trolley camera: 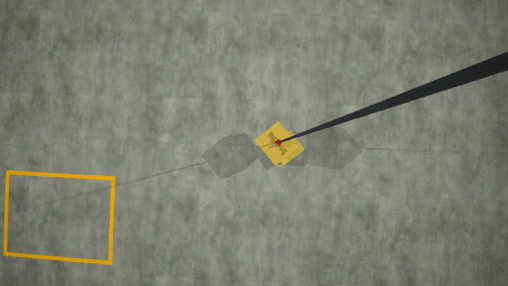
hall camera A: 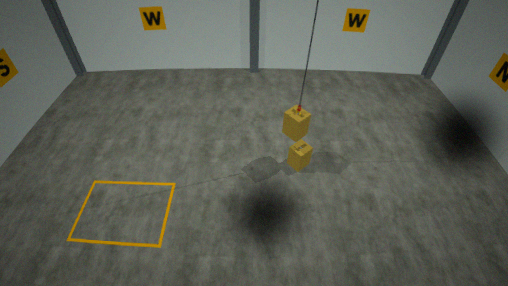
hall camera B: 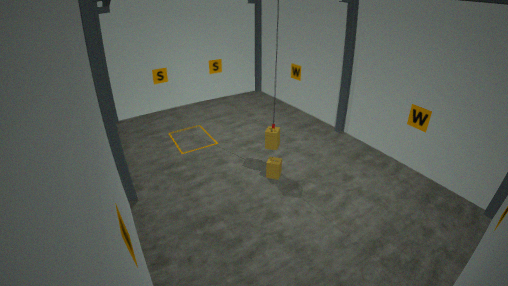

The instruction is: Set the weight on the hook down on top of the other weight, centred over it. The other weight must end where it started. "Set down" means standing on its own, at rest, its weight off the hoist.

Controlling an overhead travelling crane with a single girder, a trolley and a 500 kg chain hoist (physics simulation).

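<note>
The hook (hall camera A: 299,108) (hall camera B: 273,126) (trolley camera: 278,143), with a red mark, is shut on a yellow weight (hall camera A: 296,127) (hall camera B: 272,140) (trolley camera: 272,155), which hangs roughly upright in the air. The other yellow weight (hall camera A: 299,157) (hall camera B: 274,169) stands upright on the floor below it. A gap shows between the two in hall camera B, where they line up closely. In hall camera A the hanging weight is slightly left of the lower one. In the trolley view the hanging weight covers most of the lower one, whose edges show at the right and lower right.
A yellow marked rectangle (hall camera A: 168,215) (hall camera B: 175,144) (trolley camera: 112,220) lies on the floor, well to the left of the weights. Shadows spread on both sides of the lower weight. Two dark blurred spots cover parts of the hall camera A view. Walls with grey columns (hall camera A: 254,37) (hall camera B: 347,70) stand around the floor.
</note>
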